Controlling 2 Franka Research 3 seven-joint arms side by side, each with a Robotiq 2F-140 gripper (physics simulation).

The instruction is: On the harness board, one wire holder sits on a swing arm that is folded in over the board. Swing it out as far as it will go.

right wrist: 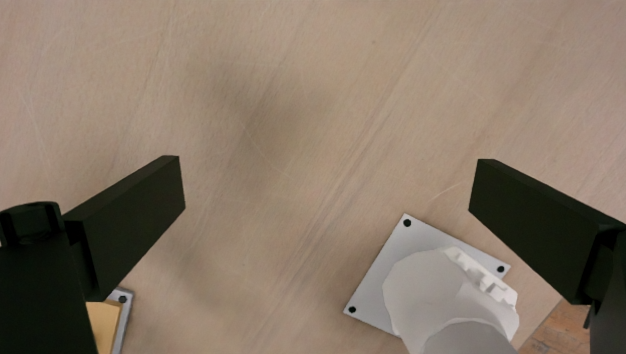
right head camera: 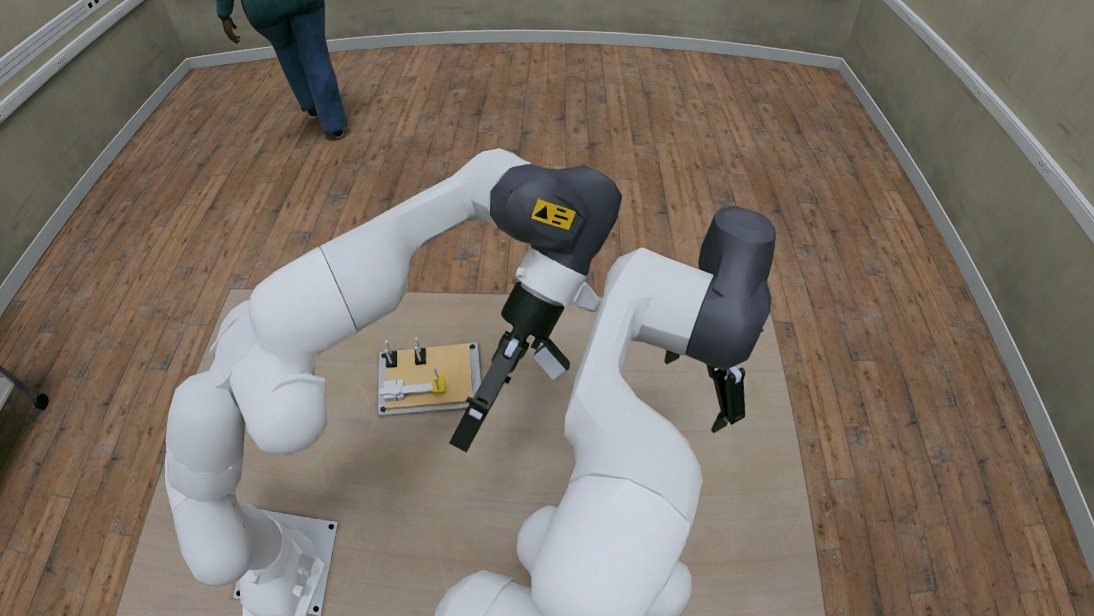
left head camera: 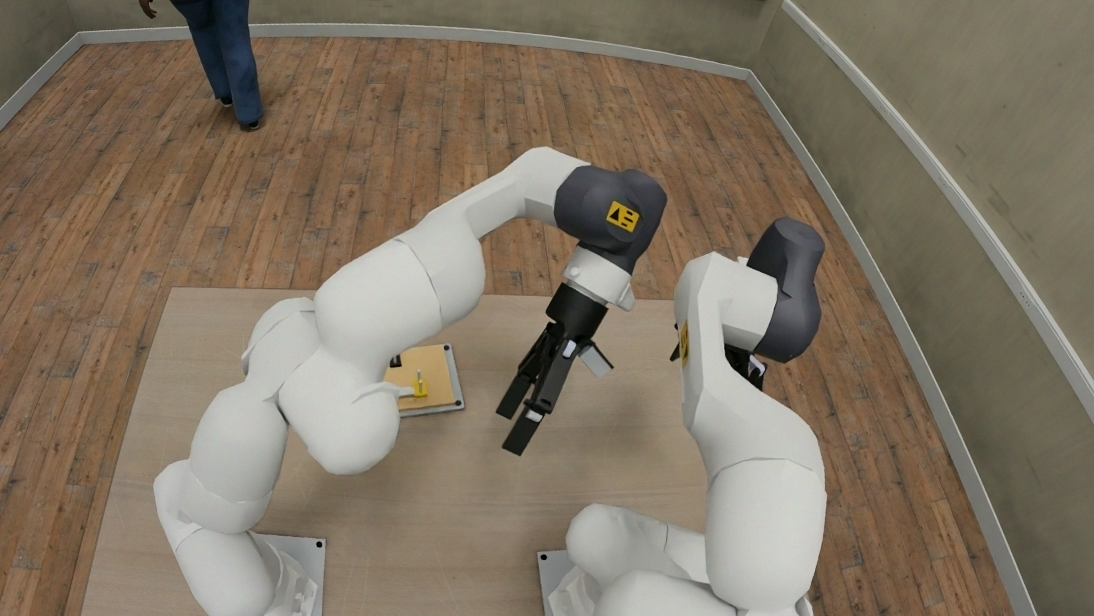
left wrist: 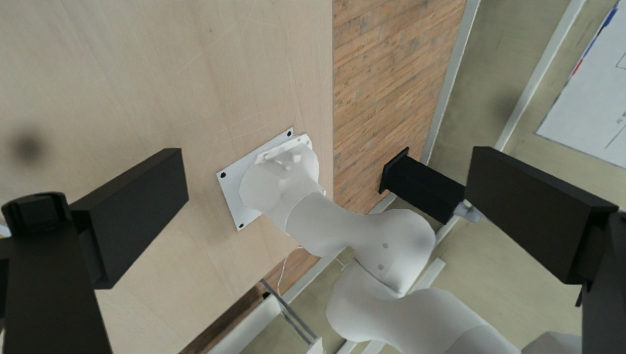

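Note:
The harness board (left head camera: 436, 363) (right head camera: 455, 363) (right wrist: 104, 325) is a tan panel on a grey plate. In the right head camera, a light grey swing arm (right head camera: 417, 388) lies over it, running from a block at the board's left to a yellow wire holder (left head camera: 420, 387) (right head camera: 437, 384) with an upright pin. Two black wire holders (right head camera: 391, 357) (right head camera: 419, 354) stand along the board's far edge. My left gripper (left head camera: 514, 426) (right head camera: 464, 436) (left wrist: 327, 173) is open and empty, above the table to the right of the board. My right gripper (right head camera: 698, 390) (right wrist: 328, 183) is open and empty, farther right.
My left arm (left head camera: 398, 283) (right head camera: 306, 298) reaches past the board and hides its left part in the left head camera. My right arm (left head camera: 765, 489) (right head camera: 635, 459) stands at the right. The table (left head camera: 459, 497) (right head camera: 428, 489) carries both arm bases. A person (left head camera: 229, 61) (right head camera: 302, 61) stands beyond it.

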